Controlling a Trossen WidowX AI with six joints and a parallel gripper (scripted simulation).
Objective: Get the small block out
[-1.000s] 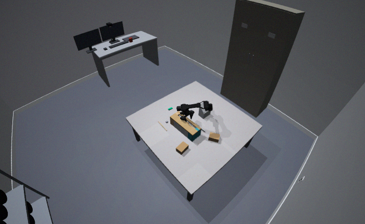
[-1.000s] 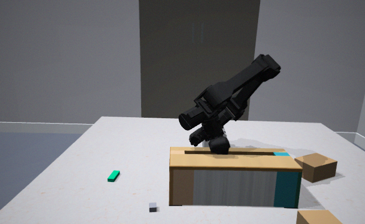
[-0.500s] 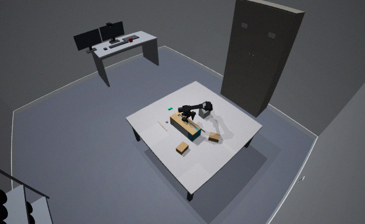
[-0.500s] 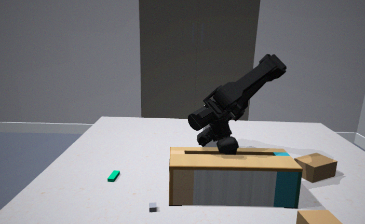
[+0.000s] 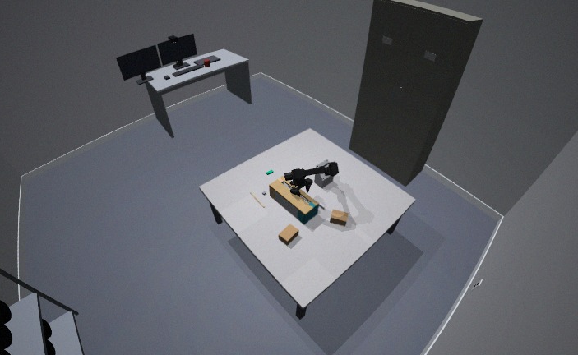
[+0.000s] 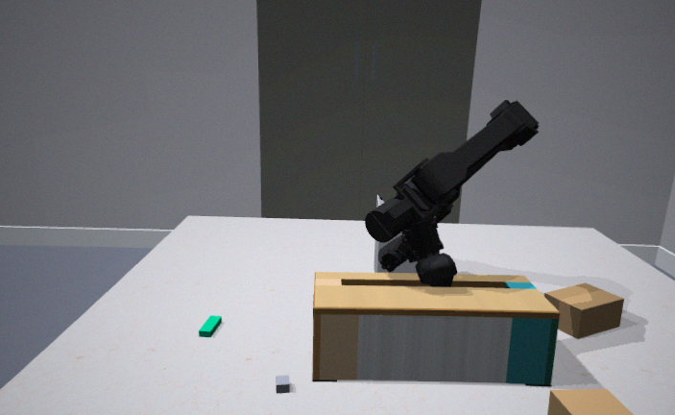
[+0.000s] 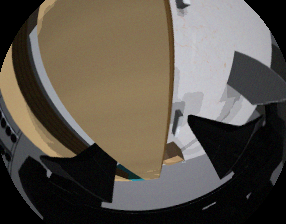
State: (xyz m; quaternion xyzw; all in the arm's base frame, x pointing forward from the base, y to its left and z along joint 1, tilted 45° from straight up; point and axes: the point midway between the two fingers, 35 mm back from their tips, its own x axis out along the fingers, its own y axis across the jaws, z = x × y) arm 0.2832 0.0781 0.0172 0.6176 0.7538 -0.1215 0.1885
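Now: the clear-fronted box 40 mm ahead of my gripper tip, 30 mm to the right of it and 20 mm below it. Round my gripper tip: thin stick: 290 mm ahead, 220 mm to the right, 80 mm below; then grey cube: 210 mm ahead, 240 mm to the right, 80 mm below; then green bar: 50 mm ahead, 430 mm to the right, 80 mm below.
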